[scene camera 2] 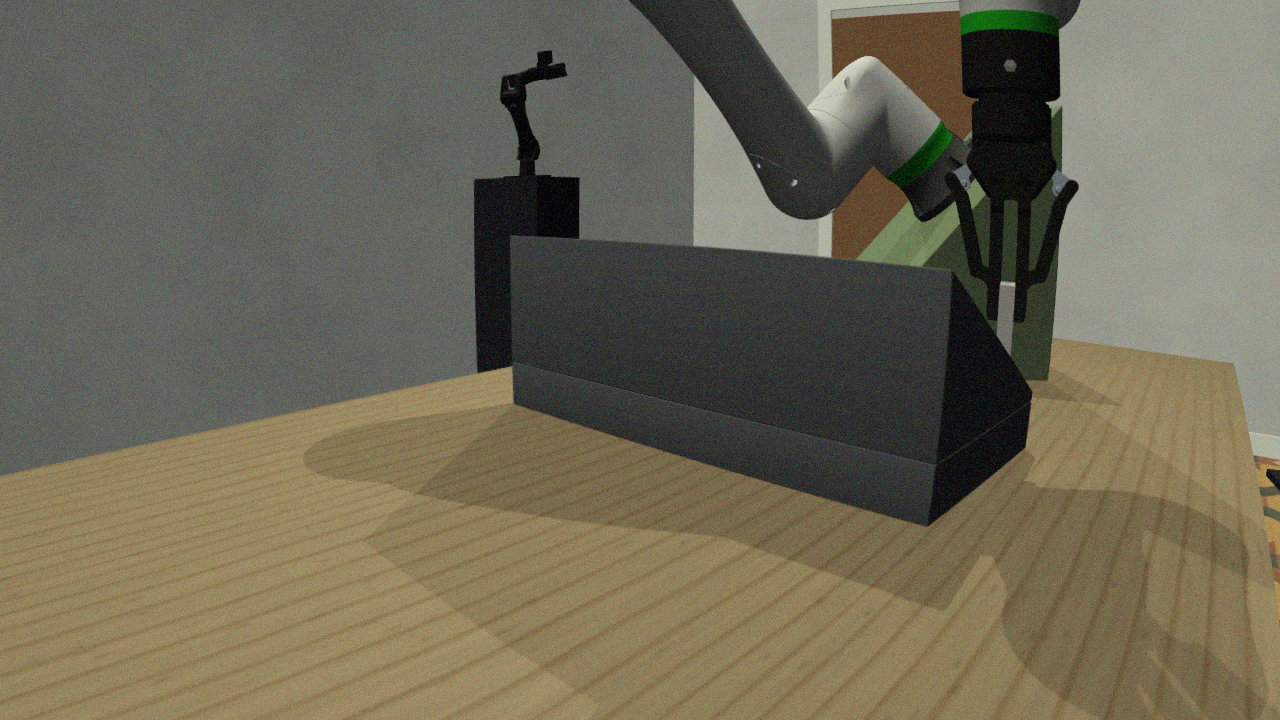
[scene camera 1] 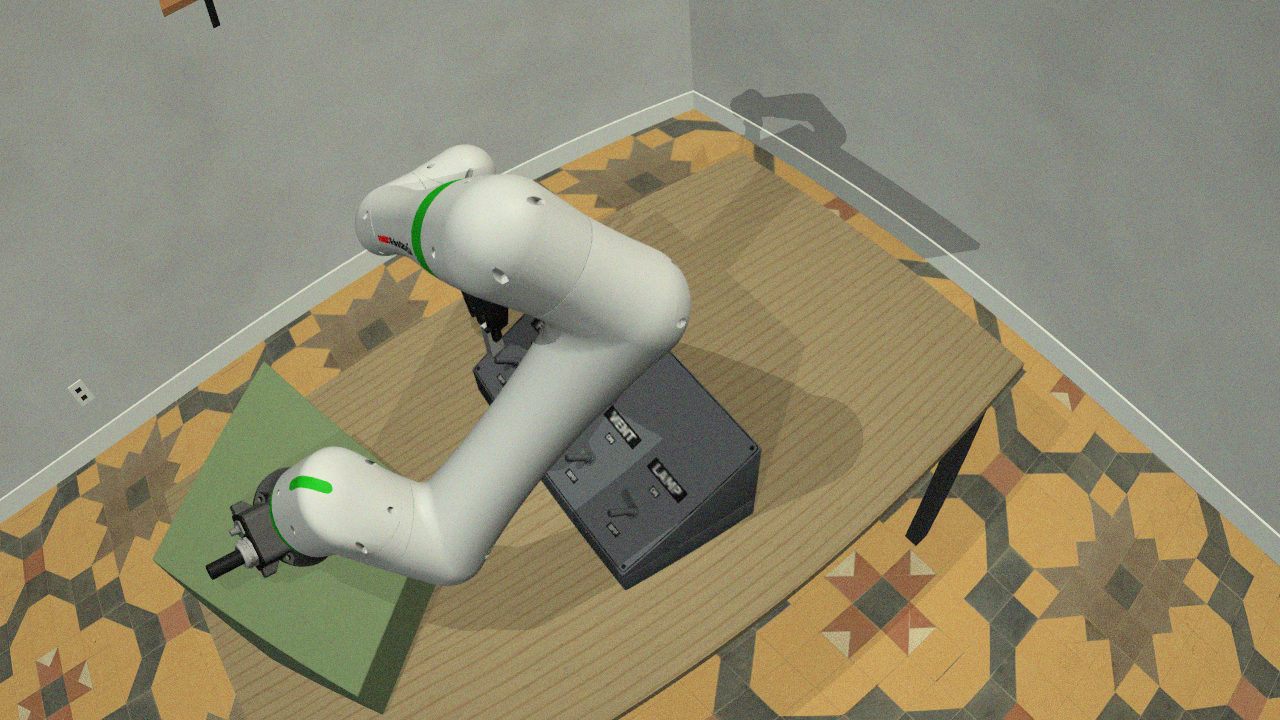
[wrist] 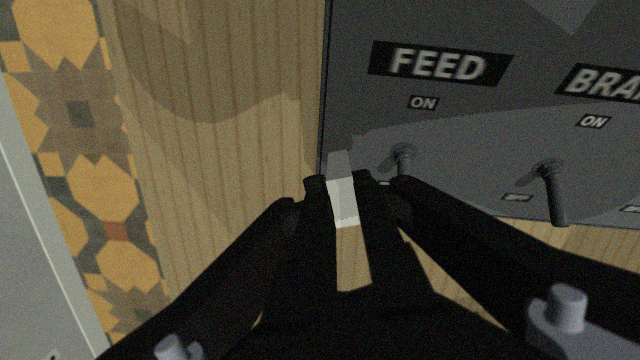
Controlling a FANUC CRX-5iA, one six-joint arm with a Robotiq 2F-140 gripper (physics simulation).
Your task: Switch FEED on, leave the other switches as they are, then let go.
Labels:
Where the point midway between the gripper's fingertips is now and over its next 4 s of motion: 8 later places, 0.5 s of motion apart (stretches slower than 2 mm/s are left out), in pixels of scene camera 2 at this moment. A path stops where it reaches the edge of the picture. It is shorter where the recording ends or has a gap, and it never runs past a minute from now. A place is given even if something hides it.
My gripper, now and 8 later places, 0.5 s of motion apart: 1002, 358; 1005, 346; 988, 339; 977, 342; 976, 345; 976, 346; 975, 349; 976, 330; 976, 323

